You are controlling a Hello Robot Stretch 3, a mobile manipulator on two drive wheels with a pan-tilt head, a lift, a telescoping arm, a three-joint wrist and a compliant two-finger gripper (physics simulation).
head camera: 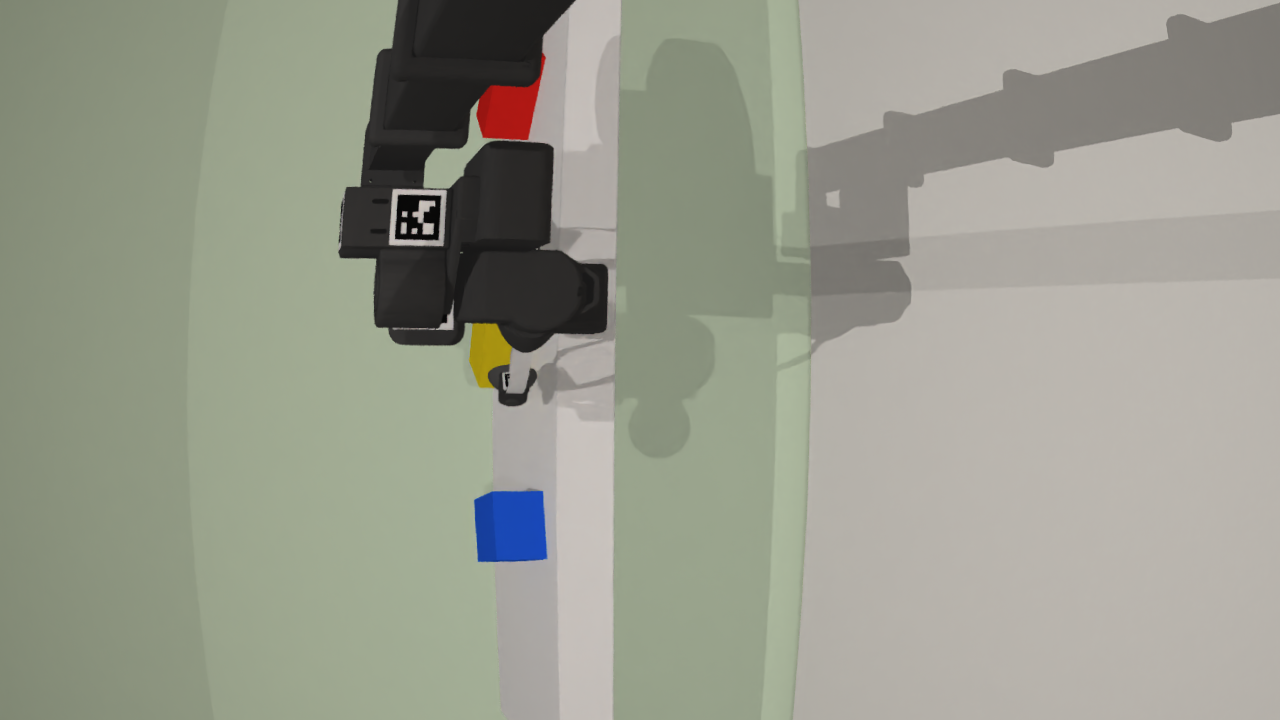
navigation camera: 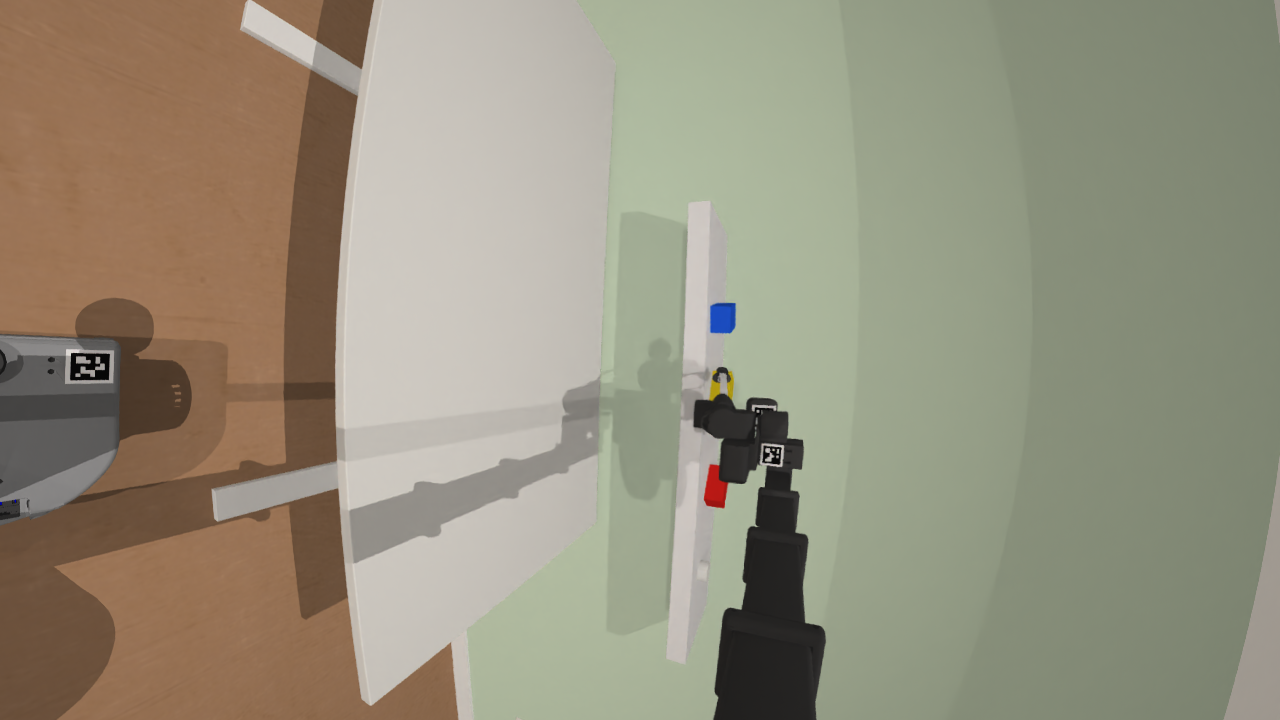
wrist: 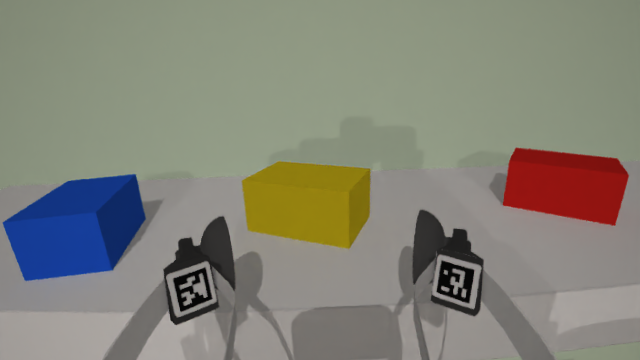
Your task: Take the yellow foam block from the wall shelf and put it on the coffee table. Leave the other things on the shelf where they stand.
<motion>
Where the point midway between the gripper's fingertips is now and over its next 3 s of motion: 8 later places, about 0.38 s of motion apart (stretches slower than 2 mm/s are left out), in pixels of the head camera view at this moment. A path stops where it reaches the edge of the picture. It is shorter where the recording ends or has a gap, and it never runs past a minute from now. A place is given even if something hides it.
My gripper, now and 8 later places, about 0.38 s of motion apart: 512, 313; 509, 313; 502, 314; 496, 315; 494, 315; 494, 316; 494, 315; 494, 315; 497, 315
</motion>
